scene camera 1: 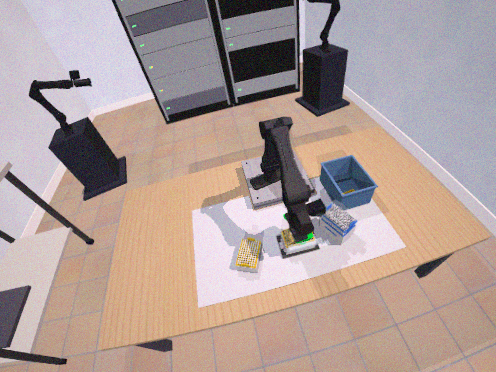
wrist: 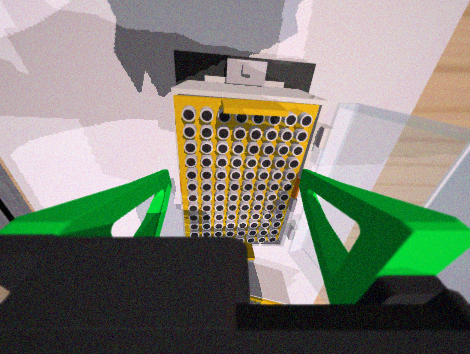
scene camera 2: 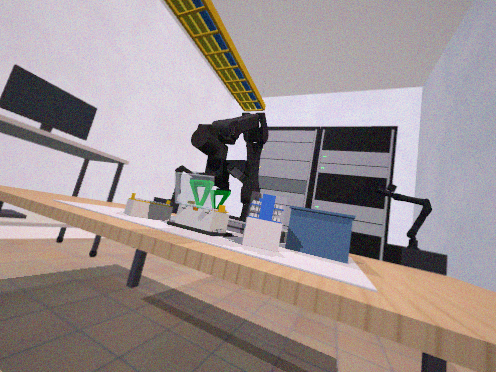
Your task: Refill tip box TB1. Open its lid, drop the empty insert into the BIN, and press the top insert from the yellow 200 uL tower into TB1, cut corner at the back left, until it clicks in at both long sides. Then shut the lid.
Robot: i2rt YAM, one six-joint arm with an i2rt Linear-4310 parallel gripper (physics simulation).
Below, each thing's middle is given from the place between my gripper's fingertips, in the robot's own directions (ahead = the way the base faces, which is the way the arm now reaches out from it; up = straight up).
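Positions from my hand: clear lid (scene camera 2: 194, 190), 2 cm to the right, 7 cm ahead, 5 cm above; blue bin (scene camera 2: 325, 234), 33 cm to the left, 12 cm behind. Going by their middles, the clear lid is the nearest to my hand of the things named here.
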